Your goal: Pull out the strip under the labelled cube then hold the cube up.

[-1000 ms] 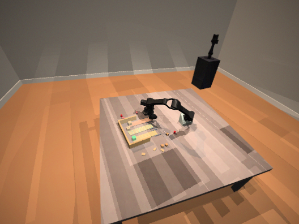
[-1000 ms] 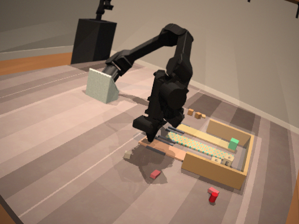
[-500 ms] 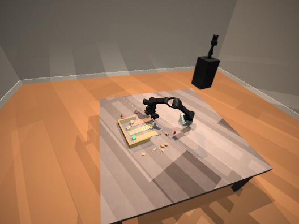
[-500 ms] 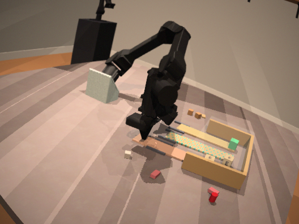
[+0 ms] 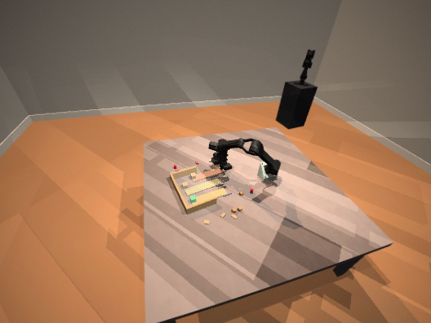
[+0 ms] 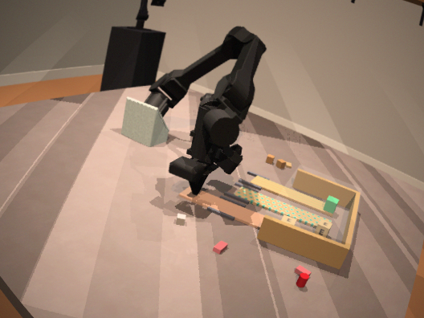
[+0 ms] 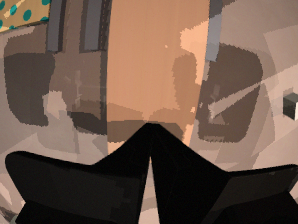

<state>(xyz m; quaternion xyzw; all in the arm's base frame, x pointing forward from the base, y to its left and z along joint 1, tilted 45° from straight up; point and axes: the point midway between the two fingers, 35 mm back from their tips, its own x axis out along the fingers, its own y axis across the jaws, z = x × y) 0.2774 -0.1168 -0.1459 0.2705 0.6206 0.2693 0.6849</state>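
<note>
Now: gripper tip 30 mm short of the cream cube and 120 mm to the left of it.
</note>
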